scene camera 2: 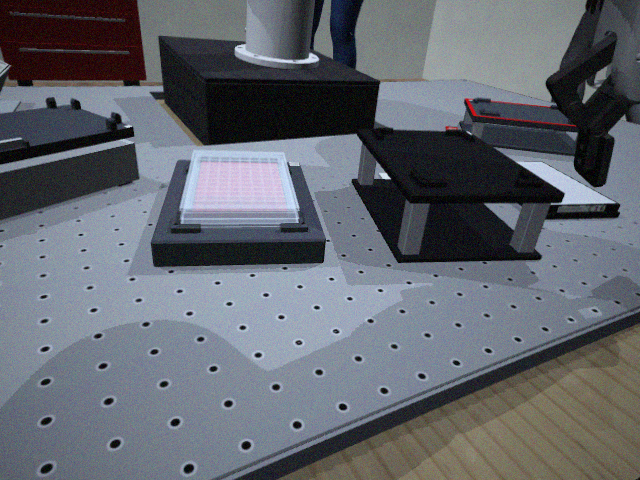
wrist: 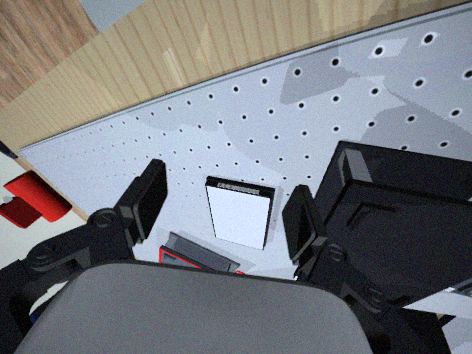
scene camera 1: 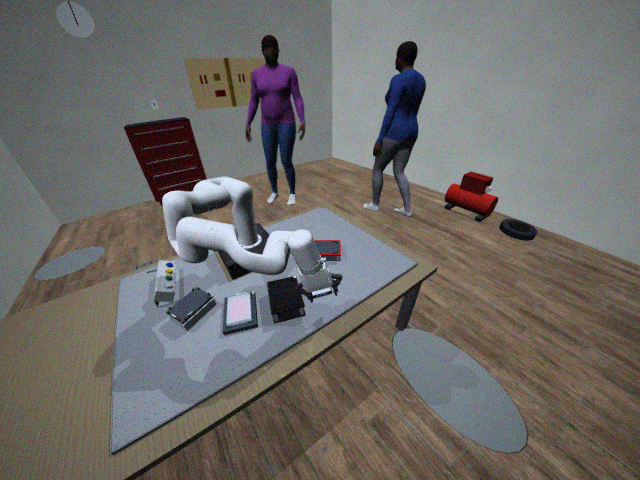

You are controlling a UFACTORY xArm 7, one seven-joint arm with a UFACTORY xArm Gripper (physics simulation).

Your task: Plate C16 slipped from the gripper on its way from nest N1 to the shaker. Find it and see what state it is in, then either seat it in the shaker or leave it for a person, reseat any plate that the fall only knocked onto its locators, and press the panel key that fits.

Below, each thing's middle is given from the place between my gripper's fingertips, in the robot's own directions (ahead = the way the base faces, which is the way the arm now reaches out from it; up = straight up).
I see the black nest [scene camera 2: 173,244] 260 mm to the right of my hand, 190 mm behind it and 60 mm below it. The rest, counted from my hand: shaker [scene camera 2: 63,152] (410 mm to the right, 310 mm behind, 40 mm below).
